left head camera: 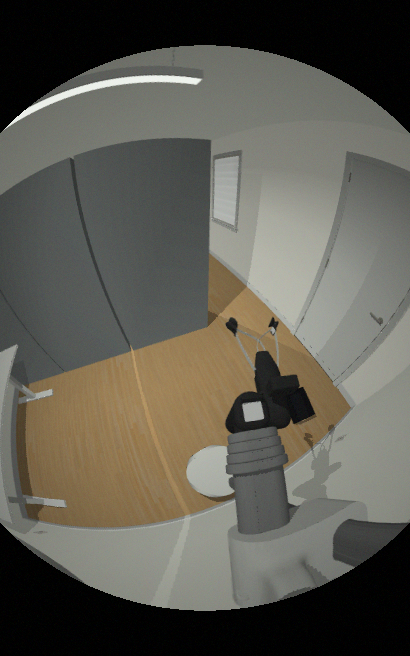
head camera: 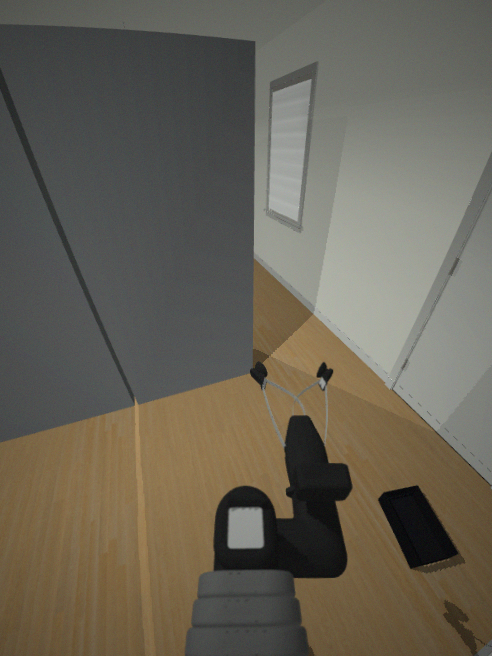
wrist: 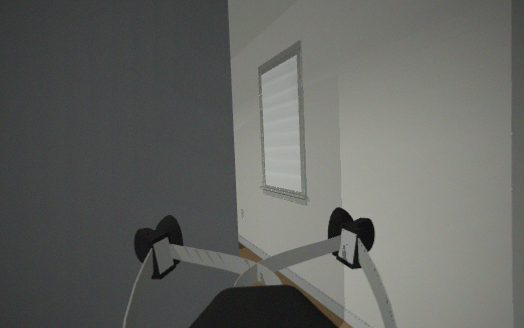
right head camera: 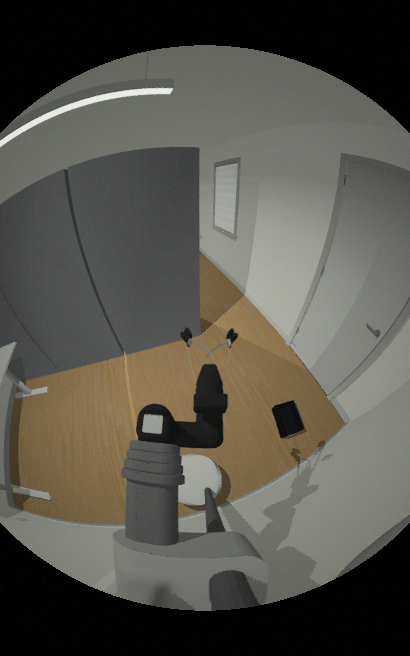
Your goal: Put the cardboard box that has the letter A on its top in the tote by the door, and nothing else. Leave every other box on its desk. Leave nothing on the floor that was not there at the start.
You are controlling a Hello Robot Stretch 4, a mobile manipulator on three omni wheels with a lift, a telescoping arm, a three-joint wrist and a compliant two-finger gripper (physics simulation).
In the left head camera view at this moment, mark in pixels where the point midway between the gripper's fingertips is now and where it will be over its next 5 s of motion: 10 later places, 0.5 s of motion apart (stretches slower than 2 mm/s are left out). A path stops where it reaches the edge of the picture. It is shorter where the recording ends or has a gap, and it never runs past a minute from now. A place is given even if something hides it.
The gripper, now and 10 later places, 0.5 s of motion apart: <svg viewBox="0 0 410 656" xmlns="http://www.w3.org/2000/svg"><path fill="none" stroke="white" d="M251 318L248 312L242 295L234 275L228 260L223 249L219 240L217 234L214 228L213 224L215 220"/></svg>
